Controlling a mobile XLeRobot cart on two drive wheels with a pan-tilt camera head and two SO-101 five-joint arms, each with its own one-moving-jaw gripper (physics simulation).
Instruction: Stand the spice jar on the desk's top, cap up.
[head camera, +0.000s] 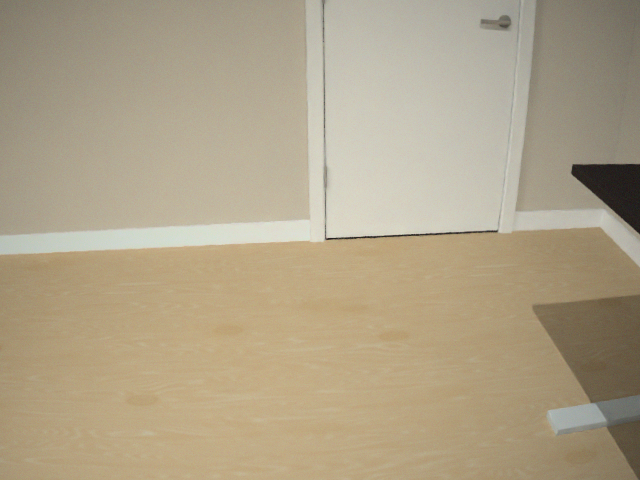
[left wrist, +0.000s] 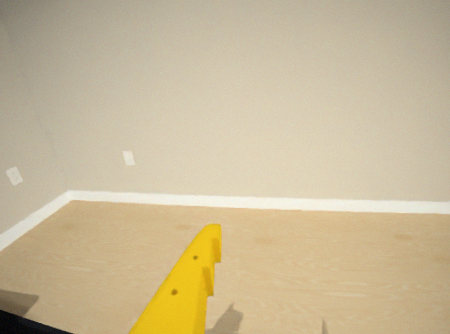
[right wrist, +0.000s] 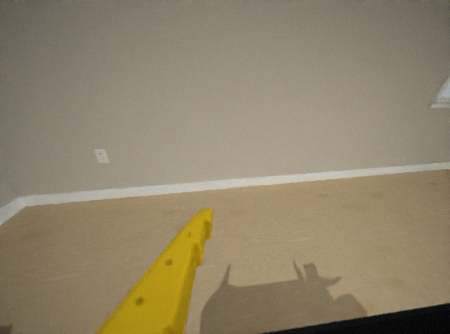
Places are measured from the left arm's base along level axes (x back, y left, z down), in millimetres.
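Where they show: left end effector, tool point: (left wrist: 220, 237); right end effector, tool point: (right wrist: 211, 220).
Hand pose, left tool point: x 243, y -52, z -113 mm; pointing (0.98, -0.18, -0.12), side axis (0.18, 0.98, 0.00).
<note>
After its pixels a point has its place.
The spice jar does not show in any of the three views. A corner of the desk's dark top (head camera: 617, 181) @(x -1168, y -825, z 55 mm) shows at the right edge of the head view; the rest of the desk is cut off. My left gripper (left wrist: 215, 235) is fully open: its one notched yellow jaw shows in the left wrist view, over the floor and away from the desk. My right gripper (right wrist: 207, 220) is fully open too, with one notched yellow jaw in the right wrist view, pointing over the floor towards a wall. Neither gripper shows in the head view.
A light grey desk foot (head camera: 576, 417) stands on the wood floor (head camera: 310, 361) @(x -1466, y -122, z 775 mm) at the lower right, by the desk's shadow. A white door (head camera: 418, 118) @(x -2280, y -551, z 252 mm) stands in the far wall (head camera: 155, 113) @(x -2231, y 473, z 193 mm). White baseboards run along the walls. Robot shadows lie on the floor in the wrist views.
</note>
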